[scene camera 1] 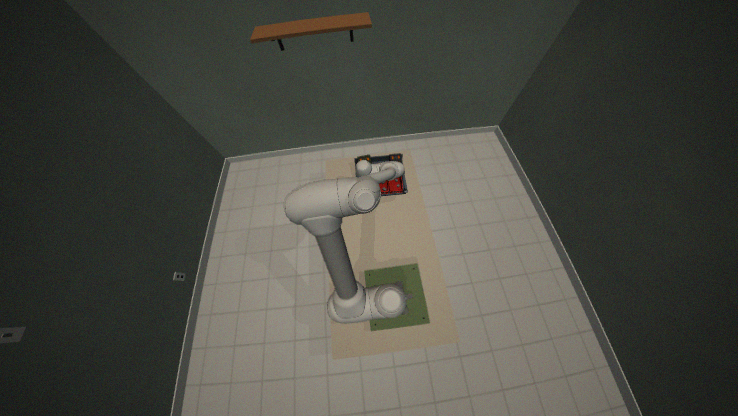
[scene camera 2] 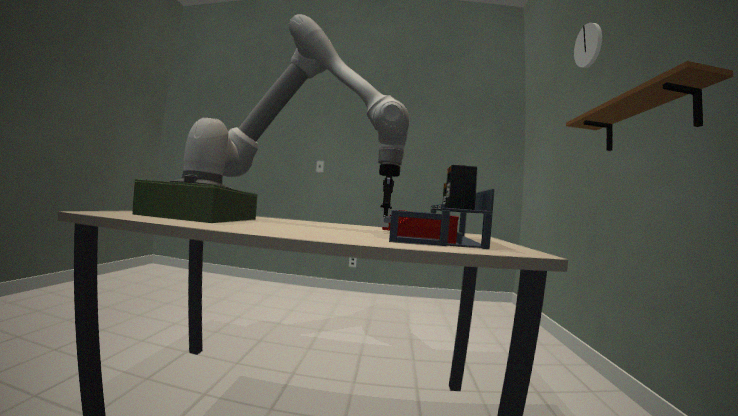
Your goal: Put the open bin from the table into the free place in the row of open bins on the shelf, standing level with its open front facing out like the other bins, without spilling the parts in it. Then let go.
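Places are measured from the arm's base along level axes (x left, y back, z up), in millimetres.
Pixels of known places: gripper, between the fingertips: (scene camera 2: 384,226).
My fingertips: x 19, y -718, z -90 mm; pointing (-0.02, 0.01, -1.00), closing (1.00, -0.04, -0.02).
Note:
Behind a point stands the place of what it marks.
A red open bin (scene camera 1: 396,185) @[z -104, x -229, y -811 mm] (scene camera 2: 423,227) @[z -69, x -266, y -817 mm] sits low at the far end of the table (scene camera 1: 402,233) @[z -113, x -184, y -414 mm] (scene camera 2: 309,235) @[z -113, x -290, y -512 mm], inside the lower frame of a small dark blue shelf rack (scene camera 1: 381,158) @[z 24, x -141, y -1002 mm] (scene camera 2: 484,217) @[z -29, x -300, y -976 mm]. A black bin (scene camera 2: 461,186) @[z 51, x -272, y -913 mm] stands on the rack's upper level. My gripper (scene camera 2: 384,219) @[z -90, x 19, y -718 mm] points straight down at the bin's end that faces the arm's base. Its fingers reach down to the bin and stand wide on it. In the overhead view the wrist hides the fingers. I cannot make out the parts inside the bin.
The arm stands on a green base (scene camera 1: 413,279) @[z 6, x -160, y -86 mm] (scene camera 2: 196,201) @[z -49, x -206, y -112 mm] at the table's other end. A wooden wall shelf (scene camera 1: 309,26) (scene camera 2: 645,92) hangs high on the far wall, with a clock (scene camera 2: 588,44) beside it. Tiled floor surrounds the table.

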